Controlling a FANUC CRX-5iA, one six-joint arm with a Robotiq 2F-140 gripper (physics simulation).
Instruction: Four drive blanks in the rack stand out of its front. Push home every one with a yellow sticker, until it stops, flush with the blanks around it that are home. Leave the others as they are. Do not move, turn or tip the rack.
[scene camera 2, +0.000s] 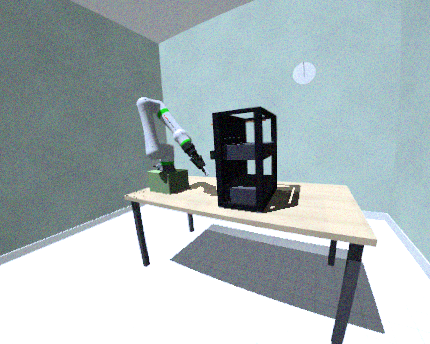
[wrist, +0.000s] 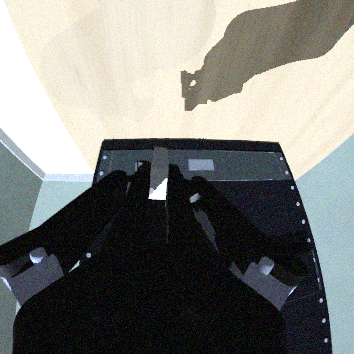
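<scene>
The black rack (scene camera 2: 218, 172) (wrist: 235, 145) stands upright on the table. In scene camera 2 its front faces left, towards the arm. A small dark block (scene camera 2: 213, 155) stands out of that front at about mid height. No yellow sticker can be made out in either view. My gripper (scene camera 2: 206, 174) (wrist: 159, 158) is shut and empty, its fingertips together. It points down and towards the rack, in front of its lower part, with a gap to the rack's front in scene camera 2. In the wrist view the dark fingers and gripper body hide much of the rack's front.
A grey panel with a pale label (wrist: 201, 164) crosses the rack's low end in the wrist view. The arm stands on a green base block (scene camera 2: 168, 181) on the wooden table (scene camera 2: 325, 205). Dark grey units (scene camera 2: 241, 151) (scene camera 2: 243, 195) sit inside the rack.
</scene>
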